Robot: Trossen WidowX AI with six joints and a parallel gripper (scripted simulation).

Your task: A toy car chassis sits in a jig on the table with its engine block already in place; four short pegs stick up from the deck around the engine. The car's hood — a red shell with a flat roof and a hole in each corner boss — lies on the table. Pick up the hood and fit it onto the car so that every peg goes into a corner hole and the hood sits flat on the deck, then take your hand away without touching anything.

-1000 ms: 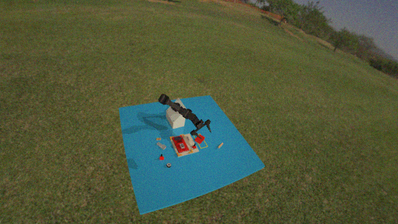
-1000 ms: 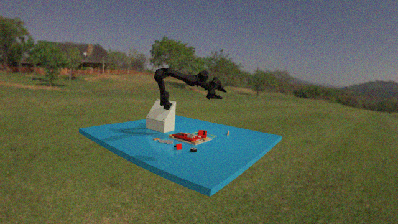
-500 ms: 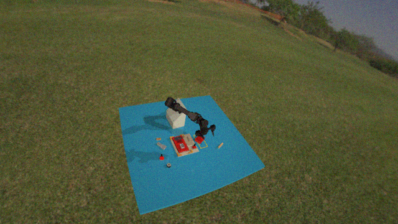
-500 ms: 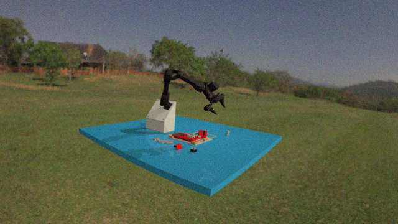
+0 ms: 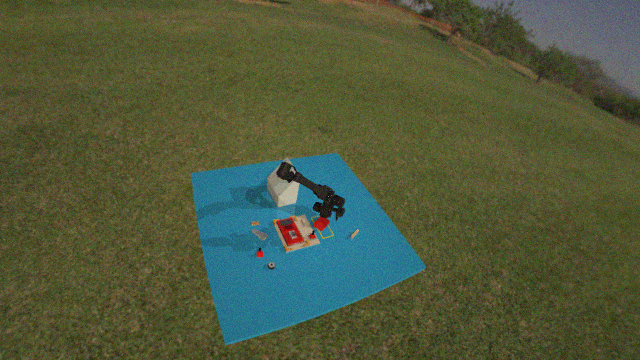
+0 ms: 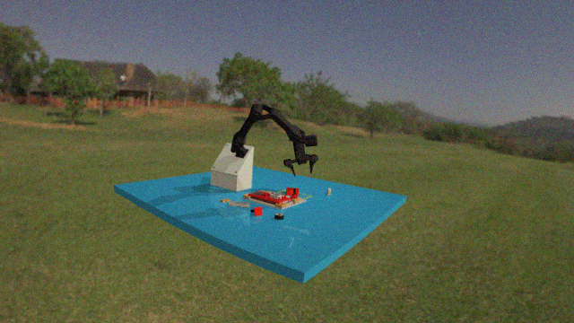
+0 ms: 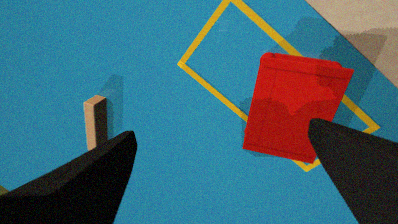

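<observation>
The red hood is 60 mm behind my gripper tip and 100 mm below it. The rest, counted from my gripper tip: grey piece: 100 mm behind, 410 mm to the right, 110 mm below; beige jig: 50 mm behind, 200 mm to the right, 110 mm below; dark wheel: 130 mm ahead, 430 mm to the right, 110 mm below.
</observation>
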